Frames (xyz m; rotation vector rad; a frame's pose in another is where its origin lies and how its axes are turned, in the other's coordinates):
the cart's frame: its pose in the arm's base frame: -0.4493 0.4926 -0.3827 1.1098 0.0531 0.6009
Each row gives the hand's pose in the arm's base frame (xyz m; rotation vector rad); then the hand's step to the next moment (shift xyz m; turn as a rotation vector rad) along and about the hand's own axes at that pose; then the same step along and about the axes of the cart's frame.
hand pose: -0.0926 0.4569 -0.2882 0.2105 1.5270 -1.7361
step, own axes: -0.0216 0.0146 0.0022 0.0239 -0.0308 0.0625
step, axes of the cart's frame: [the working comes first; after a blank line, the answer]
step, axes of the arm's base frame: 0.0247 0.0083 0.0023 -0.0130 -0.0679 0.0254

0.0253 -0.0061 0.0024 -0.0371 0.0065 0.0633
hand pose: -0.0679 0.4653 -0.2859 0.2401 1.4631 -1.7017
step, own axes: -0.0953 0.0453 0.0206 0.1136 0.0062 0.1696
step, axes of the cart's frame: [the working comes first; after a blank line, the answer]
step, axes of the arm's base frame: 0.0978 0.0291 0.0339 -0.0027 -0.2025 -0.0263

0.1047 -0.0041 0.0241 -0.1059 -0.0828 0.1537
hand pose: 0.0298 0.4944 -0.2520 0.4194 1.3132 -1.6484
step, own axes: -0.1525 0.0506 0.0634 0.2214 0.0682 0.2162
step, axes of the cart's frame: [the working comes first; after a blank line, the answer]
step, axes of the arm's base frame: 0.1340 0.0151 0.1080 0.0091 -0.2914 -0.1243

0.1470 0.0392 0.0817 -0.1632 -0.1982 0.1857
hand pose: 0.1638 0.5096 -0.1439 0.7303 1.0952 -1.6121
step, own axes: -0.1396 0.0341 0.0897 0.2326 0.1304 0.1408
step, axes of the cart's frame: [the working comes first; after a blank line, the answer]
step, axes of the arm's base frame: 0.0799 -0.0285 0.1466 0.0606 -0.2318 -0.1831

0.0904 0.0820 0.1175 -0.1061 -0.2523 0.1266
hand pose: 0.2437 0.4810 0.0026 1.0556 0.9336 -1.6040
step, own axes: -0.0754 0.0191 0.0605 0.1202 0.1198 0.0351
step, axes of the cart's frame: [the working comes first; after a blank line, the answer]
step, axes of the arm's base frame: 0.0184 -0.0375 0.0892 0.0896 -0.0977 -0.1117

0.0199 0.0567 0.0781 0.0004 -0.1631 0.0587
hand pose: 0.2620 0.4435 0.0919 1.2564 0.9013 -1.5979
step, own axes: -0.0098 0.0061 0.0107 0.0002 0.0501 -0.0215
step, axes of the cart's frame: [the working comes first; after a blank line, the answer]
step, axes of the arm's base frame: 0.0031 -0.0099 0.0118 0.0541 0.0025 -0.0060

0.0008 0.0057 0.0146 0.0452 -0.0275 0.0132
